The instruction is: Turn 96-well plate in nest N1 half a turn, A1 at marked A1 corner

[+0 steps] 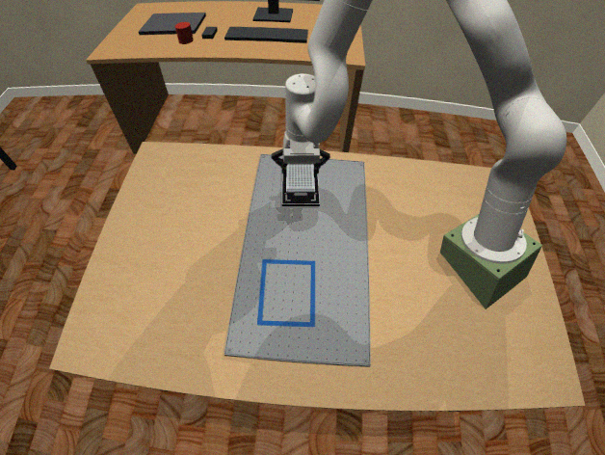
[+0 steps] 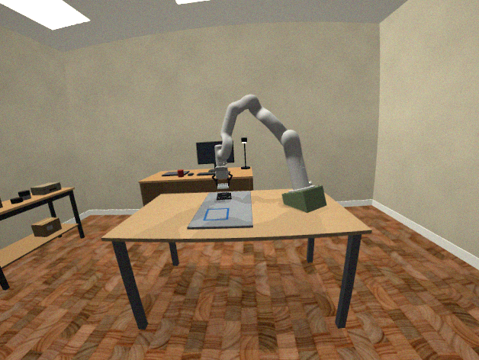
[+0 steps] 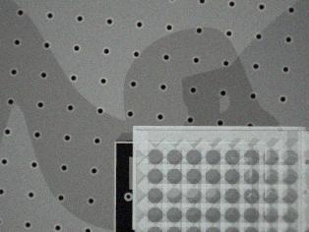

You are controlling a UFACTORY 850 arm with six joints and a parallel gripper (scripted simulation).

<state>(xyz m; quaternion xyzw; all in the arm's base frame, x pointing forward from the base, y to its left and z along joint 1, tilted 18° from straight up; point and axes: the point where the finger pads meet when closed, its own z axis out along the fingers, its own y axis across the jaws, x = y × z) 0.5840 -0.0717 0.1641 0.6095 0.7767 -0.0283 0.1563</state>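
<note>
The plate nest lies 3 cm to the right of my hand and 10 cm below it. The rest, counted from my hand: 96-well plate (1 cm below).
</note>
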